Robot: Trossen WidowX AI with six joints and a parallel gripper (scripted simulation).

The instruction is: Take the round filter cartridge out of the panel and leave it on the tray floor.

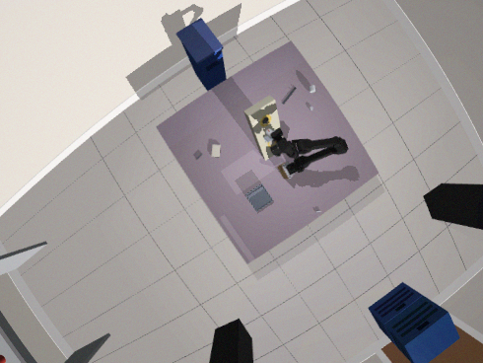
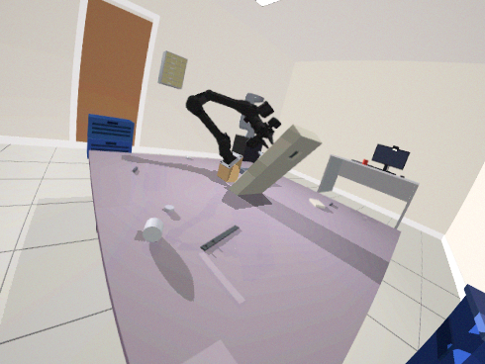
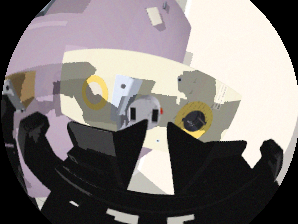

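My gripper tip is now 1 cm short of the round filter cartridge and 3 cm above it. The rest, counted from my gripper tip: grey tray: 34 cm behind, 25 cm to the left, 24 cm below; cream block: 13 cm ahead, 37 cm to the left, 25 cm below.
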